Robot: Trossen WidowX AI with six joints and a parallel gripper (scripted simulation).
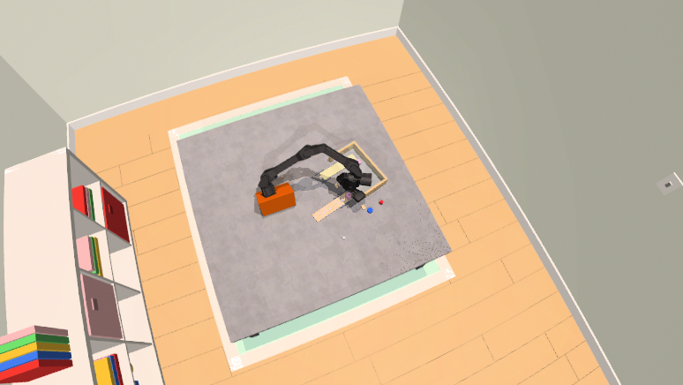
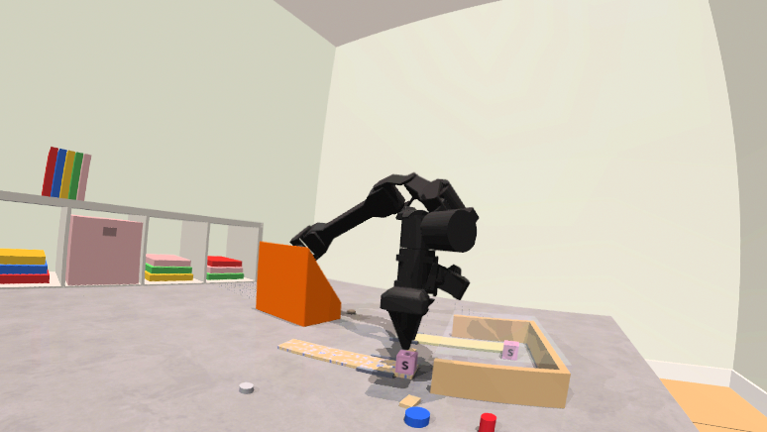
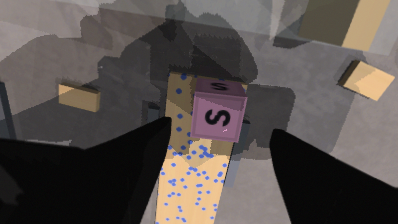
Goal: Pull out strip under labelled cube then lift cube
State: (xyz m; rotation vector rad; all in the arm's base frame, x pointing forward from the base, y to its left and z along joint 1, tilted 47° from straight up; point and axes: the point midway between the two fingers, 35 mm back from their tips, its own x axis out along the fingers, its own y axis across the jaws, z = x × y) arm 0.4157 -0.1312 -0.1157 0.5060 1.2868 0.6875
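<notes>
Right now my gripper tip is 40 mm short of the tan tile, 90 mm to the left of it and 50 mm above it. The rest, counted from my gripper tip: red cylinder (150 mm ahead, 120 mm to the right, 40 mm below); blue disc (60 mm ahead, 130 mm to the right, 50 mm below).
</notes>
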